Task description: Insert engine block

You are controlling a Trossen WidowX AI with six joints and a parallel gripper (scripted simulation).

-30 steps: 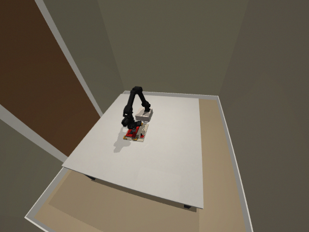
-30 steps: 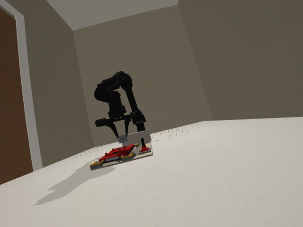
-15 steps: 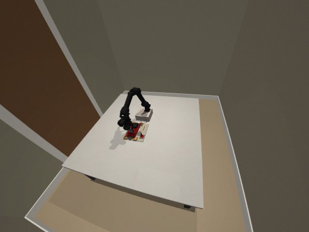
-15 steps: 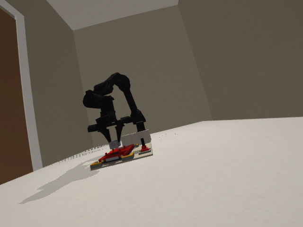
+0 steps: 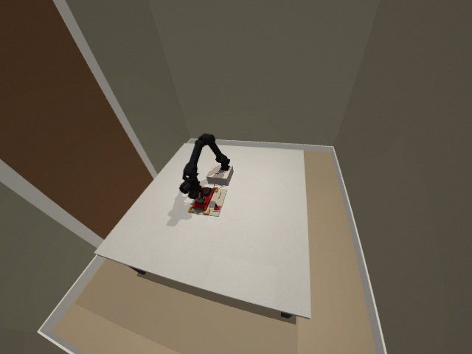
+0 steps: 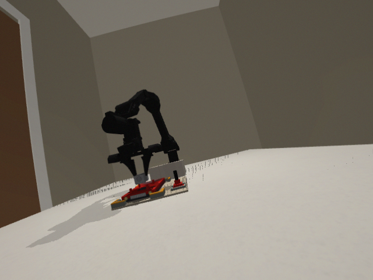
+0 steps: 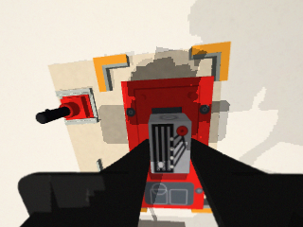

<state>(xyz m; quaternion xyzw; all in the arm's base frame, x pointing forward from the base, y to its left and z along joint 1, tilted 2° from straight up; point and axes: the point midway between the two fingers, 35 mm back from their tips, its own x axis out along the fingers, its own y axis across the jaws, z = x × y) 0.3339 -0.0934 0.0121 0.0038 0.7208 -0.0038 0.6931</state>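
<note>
Now: gripper tip 10 mm above the engine block. From my gripper tip the other things lie so: beige base board: 50 mm below, 30 mm to the left, 30 mm behind; black upright post: 130 mm to the left, 30 mm below, 30 mm ahead.
</note>
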